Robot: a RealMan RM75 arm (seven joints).
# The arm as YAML. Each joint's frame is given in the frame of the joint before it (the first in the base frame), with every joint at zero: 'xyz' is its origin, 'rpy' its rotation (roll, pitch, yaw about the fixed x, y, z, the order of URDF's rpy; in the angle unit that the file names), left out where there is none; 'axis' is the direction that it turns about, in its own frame. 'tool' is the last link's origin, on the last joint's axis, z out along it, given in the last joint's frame.
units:
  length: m
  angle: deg
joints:
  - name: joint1
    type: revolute
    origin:
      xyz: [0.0, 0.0, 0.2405]
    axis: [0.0, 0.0, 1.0]
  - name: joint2
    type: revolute
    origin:
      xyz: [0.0, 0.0, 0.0]
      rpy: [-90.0, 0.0, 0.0]
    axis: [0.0, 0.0, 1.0]
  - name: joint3
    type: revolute
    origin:
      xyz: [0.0, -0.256, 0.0]
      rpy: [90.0, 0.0, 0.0]
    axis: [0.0, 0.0, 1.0]
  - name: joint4
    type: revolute
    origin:
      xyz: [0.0, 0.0, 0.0]
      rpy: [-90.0, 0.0, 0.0]
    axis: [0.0, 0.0, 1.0]
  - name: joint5
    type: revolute
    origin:
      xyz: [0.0, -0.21, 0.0]
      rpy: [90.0, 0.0, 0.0]
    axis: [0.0, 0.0, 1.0]
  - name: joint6
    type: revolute
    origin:
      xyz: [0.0, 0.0, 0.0]
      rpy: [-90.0, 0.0, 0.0]
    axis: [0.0, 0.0, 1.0]
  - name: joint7
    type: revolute
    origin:
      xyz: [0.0, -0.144, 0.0]
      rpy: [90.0, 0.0, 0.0]
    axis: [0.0, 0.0, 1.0]
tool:
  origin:
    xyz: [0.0, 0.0, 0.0]
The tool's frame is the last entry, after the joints.
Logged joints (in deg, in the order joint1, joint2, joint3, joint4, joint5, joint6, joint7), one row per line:
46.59, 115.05, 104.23, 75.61, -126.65, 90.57, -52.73
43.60, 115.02, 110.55, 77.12, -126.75, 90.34, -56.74
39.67, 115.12, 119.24, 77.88, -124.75, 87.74, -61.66
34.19, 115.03, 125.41, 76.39, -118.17, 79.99, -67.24
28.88, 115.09, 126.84, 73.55, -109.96, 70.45, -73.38
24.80, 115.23, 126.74, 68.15, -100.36, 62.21, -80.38
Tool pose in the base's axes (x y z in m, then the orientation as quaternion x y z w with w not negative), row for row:
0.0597, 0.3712, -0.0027, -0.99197, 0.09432, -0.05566, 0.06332
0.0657, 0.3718, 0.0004, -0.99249, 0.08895, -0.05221, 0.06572
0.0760, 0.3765, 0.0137, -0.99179, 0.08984, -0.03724, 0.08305
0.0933, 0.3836, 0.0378, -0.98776, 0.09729, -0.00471, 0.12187
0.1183, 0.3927, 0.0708, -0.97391, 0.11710, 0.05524, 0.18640
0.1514, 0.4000, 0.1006, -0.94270, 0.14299, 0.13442, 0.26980
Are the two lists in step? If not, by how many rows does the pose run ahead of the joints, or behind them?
The pose runs 2 rows behind the joints: the pose in row i belongs to the joints in row i - 2.
